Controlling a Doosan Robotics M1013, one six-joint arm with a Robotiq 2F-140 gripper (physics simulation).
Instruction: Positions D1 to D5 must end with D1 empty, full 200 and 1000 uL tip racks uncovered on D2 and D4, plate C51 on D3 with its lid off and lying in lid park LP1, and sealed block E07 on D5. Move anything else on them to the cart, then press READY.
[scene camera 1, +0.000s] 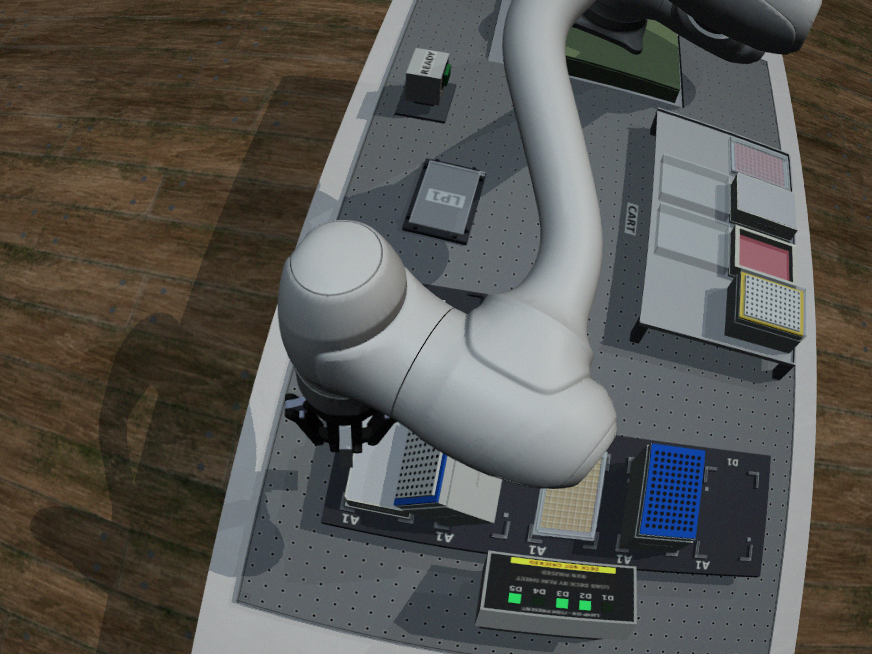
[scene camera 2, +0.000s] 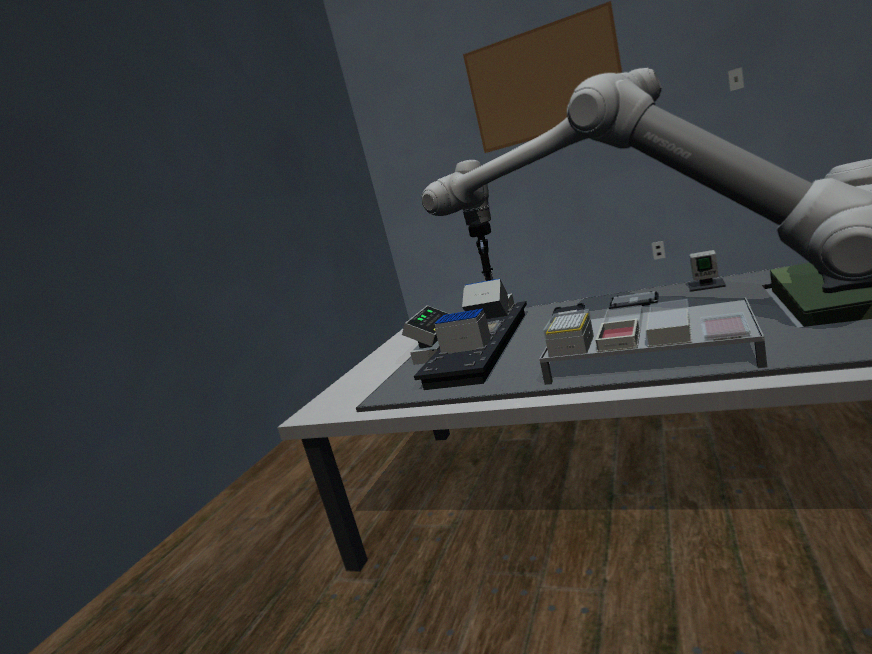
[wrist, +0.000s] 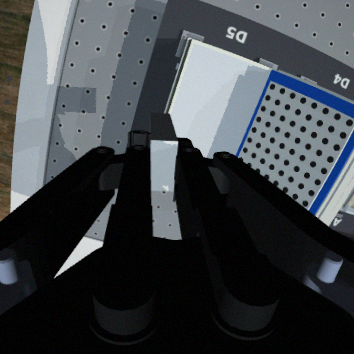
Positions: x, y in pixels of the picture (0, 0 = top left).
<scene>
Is my gripper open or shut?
Shut.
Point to my gripper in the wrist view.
158, 131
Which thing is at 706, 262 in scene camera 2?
A box with green button.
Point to my gripper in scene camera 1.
346, 456
</scene>
